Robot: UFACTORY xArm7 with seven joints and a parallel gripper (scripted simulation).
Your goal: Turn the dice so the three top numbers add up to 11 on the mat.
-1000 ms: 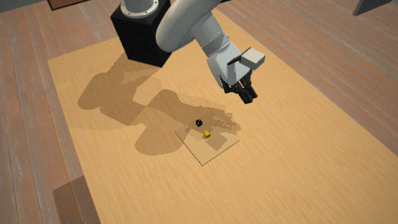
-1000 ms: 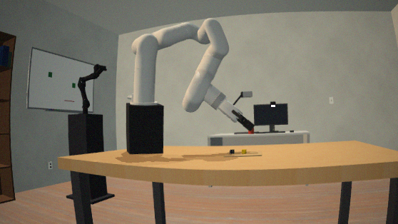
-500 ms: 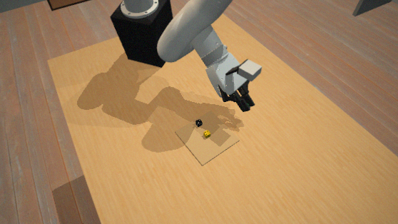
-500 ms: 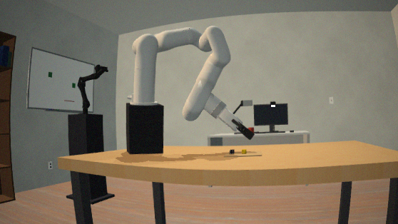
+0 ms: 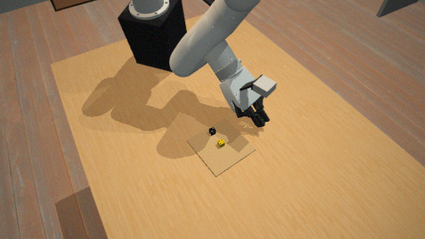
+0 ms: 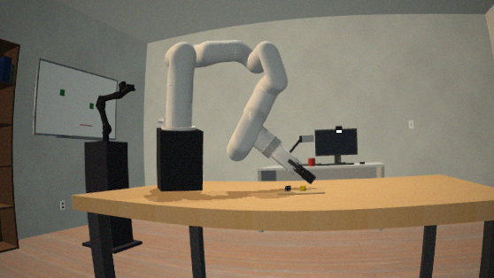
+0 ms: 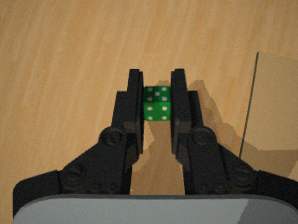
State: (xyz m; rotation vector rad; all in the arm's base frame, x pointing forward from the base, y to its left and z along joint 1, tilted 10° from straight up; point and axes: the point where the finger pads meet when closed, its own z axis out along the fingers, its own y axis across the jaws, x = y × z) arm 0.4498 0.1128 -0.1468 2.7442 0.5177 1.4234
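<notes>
My hand is 1 cm short of the green die and 1 cm above it. The rest, counted from my hand: black die 5 cm behind, 13 cm to the right, 3 cm below; yellow die 13 cm to the right, 3 cm below; tan mat 13 cm to the right, 4 cm below.
</notes>
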